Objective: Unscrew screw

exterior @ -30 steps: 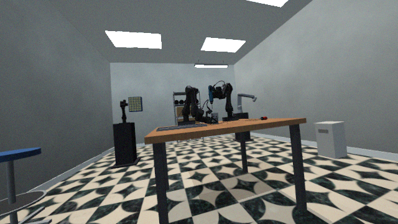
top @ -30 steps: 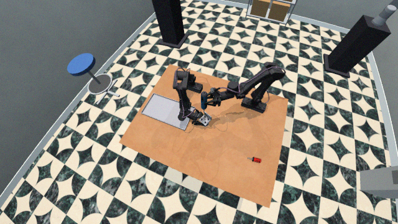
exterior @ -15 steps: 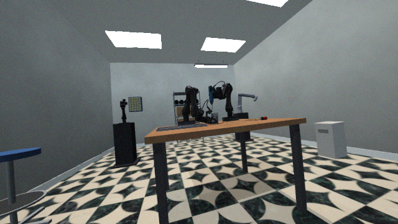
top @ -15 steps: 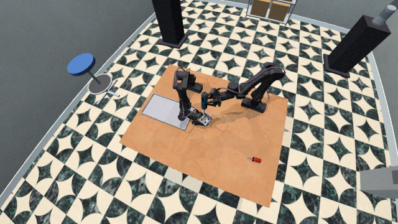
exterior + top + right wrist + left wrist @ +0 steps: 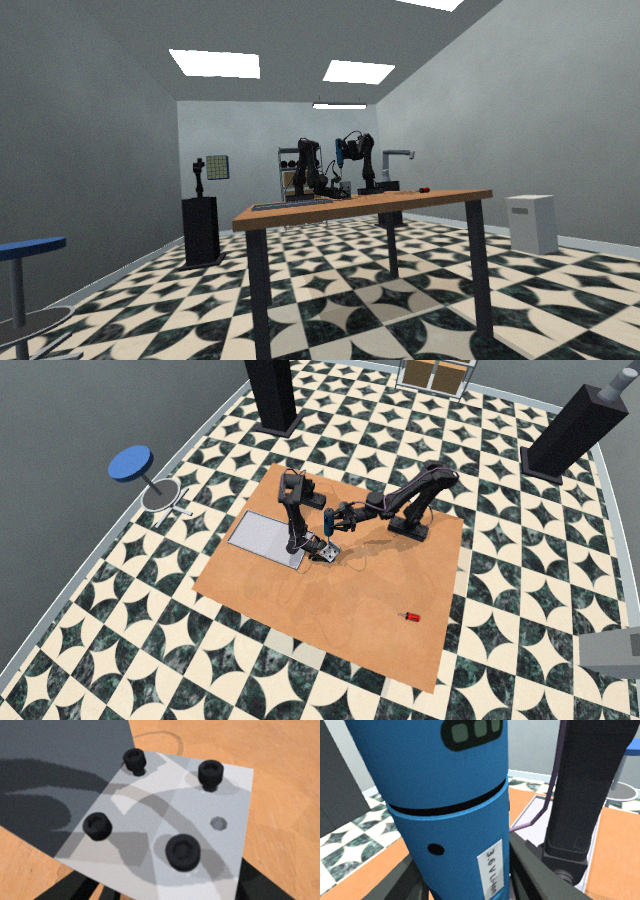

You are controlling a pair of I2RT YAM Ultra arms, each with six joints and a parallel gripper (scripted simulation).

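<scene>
The round joint module lies right at my right hand. The rest, counted from my right hand: grey mat 33 cm to the right, 2 cm below, 1 cm ahead; then grey bracket 5 cm above; then screw 5 cm above, 2 cm to the right, 1 cm ahead.
</scene>
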